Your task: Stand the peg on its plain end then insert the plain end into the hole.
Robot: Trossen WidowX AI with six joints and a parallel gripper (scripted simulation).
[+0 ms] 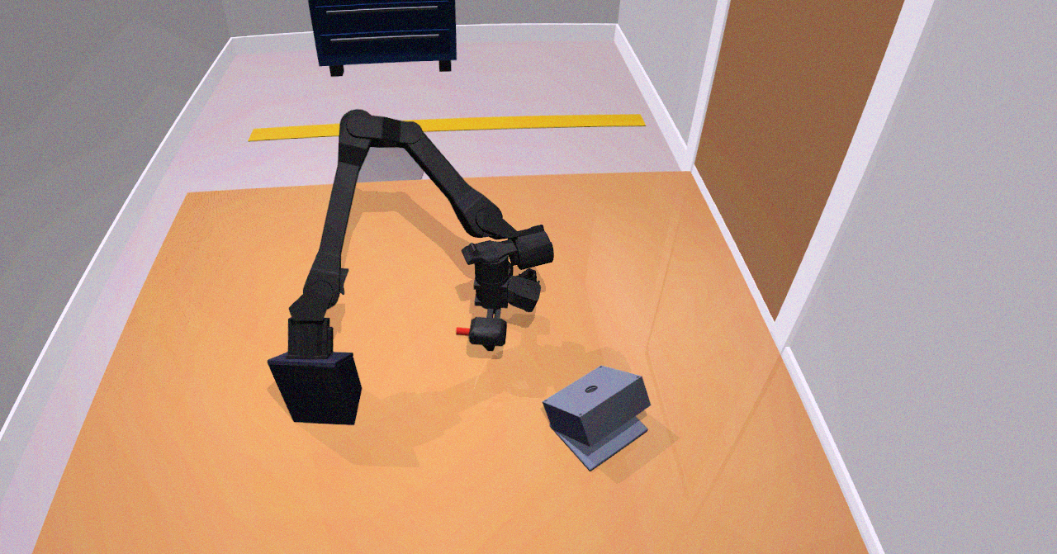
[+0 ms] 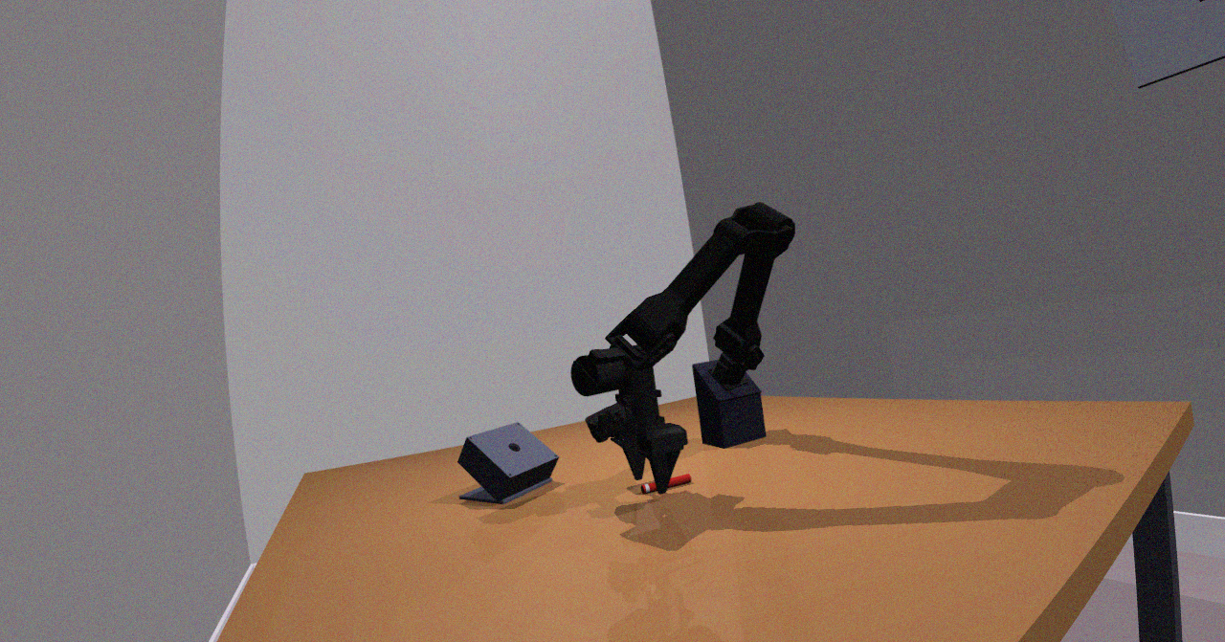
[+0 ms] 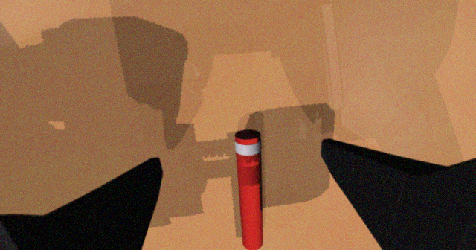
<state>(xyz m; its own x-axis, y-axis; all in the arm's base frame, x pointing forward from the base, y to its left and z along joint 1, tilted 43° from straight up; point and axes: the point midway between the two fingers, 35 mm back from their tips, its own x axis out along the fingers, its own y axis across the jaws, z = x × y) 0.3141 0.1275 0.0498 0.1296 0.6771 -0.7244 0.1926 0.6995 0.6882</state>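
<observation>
Now: the red peg 10 mm behind my gripper tip. Round my gripper tip: sloped grey panel: 210 mm to the right, 150 mm ahead, 40 mm above.
</observation>
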